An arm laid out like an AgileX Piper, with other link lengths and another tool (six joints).
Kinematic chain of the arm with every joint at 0, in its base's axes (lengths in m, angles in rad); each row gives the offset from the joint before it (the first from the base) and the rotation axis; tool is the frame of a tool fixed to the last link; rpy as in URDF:
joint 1: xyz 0 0 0.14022 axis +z
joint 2: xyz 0 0 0 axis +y
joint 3: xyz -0.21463 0 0.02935 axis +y
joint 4: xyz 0.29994 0 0.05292 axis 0.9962 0 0.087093
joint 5: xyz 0 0 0 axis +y
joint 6: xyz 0.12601 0 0.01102 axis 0.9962 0 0.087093
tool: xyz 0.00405 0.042 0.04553 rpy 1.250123 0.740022 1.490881
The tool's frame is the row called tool.
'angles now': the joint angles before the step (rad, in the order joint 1, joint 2, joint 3, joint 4, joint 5, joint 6). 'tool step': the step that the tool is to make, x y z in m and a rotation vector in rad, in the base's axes. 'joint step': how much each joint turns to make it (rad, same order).
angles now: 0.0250 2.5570 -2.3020 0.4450 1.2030 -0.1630
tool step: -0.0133 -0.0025 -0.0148 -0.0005 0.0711 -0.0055
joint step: -0.0039 -0.0492 0.1144 0.0000 0.0048 0.0040
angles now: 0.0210 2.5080 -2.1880 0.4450 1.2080 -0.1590
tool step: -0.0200 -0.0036 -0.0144 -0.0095 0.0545 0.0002
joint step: -0.0049 -0.0858 0.1738 -0.0030 -0.0290 -0.0179
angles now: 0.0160 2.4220 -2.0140 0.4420 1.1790 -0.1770
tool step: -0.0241 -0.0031 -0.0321 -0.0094 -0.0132 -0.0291
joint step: -0.0001 -0.0950 0.2631 0.0301 -0.1761 -0.0592
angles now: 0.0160 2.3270 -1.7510 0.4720 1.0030 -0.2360
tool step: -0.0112 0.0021 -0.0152 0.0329 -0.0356 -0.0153
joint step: 0.0001 -0.0290 0.1209 0.0830 -0.1100 -0.0808
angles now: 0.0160 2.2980 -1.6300 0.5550 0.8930 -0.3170
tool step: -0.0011 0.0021 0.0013 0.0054 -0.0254 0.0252
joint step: 0.0000 -0.0031 0.0082 0.0200 -0.0130 -0.0470
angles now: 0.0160 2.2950 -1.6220 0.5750 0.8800 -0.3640
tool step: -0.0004 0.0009 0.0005 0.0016 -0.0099 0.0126
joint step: -0.0001 0.0001 0.0009 0.0070 -0.0029 -0.0202
